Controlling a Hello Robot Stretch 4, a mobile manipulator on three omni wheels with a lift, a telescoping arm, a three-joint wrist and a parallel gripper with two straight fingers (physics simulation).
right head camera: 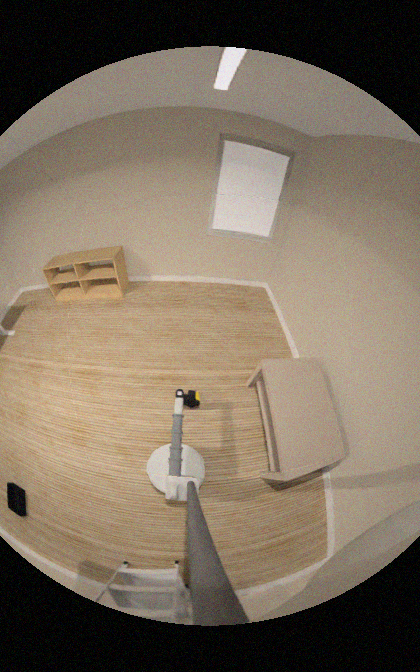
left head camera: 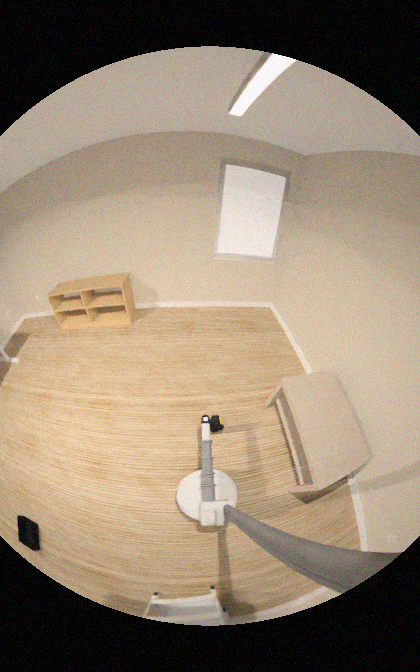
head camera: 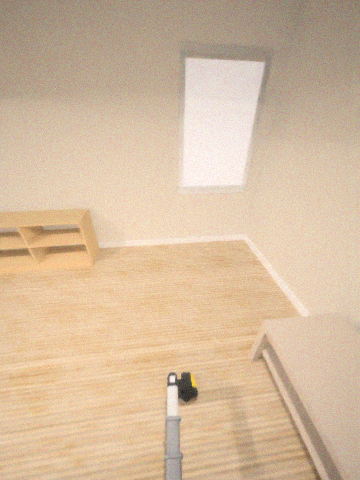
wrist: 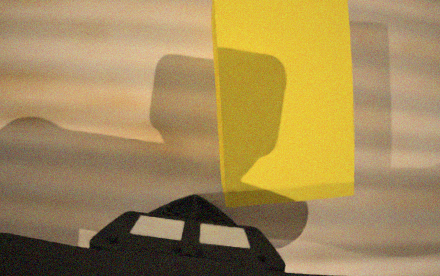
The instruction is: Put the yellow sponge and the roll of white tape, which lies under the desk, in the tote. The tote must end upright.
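Places are measured from the robot's base along level axes (x up, y ahead, z left), in metres.
Pixels of known places: gripper, fingertip midpoint: (head camera: 186,399) (wrist: 193,213).
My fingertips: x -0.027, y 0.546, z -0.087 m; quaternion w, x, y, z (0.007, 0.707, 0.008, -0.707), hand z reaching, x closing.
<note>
Behind a point stands the place of what it marks.
The yellow sponge (head camera: 194,381) @(x 0.018, y 0.629, z -0.151 m) (left head camera: 220,420) (right head camera: 198,396) (wrist: 310,100) @(x 0.018, y 0.622, z -0.132 m) shows large in the wrist view, a flat upright-looking block above the floor, with the gripper's shadow across it. My gripper (head camera: 188,387) (left head camera: 216,423) (right head camera: 191,398) (wrist: 193,213) @(x -0.027, y 0.546, z -0.087 m) is shut and empty. Its closed fingertips show below and left of the sponge's lower edge in the wrist view, with the sponge outside them. The beige desk (head camera: 325,385) @(x 0.423, y 0.438, z -0.759 m) (left head camera: 325,425) (right head camera: 305,415) stands to the right of the arm. The roll of white tape does not show. I cannot make out the tote for certain.
A wooden shelf unit (head camera: 50,217) @(x 0.583, y 2.052, z 1.331 m) (left head camera: 92,284) (right head camera: 85,257) stands at the far left wall. A black box-like object (left head camera: 28,532) (right head camera: 16,499) is on the floor at the near left. A white framed cart or stand stands behind the robot base (left head camera: 187,495) (right head camera: 157,470).
</note>
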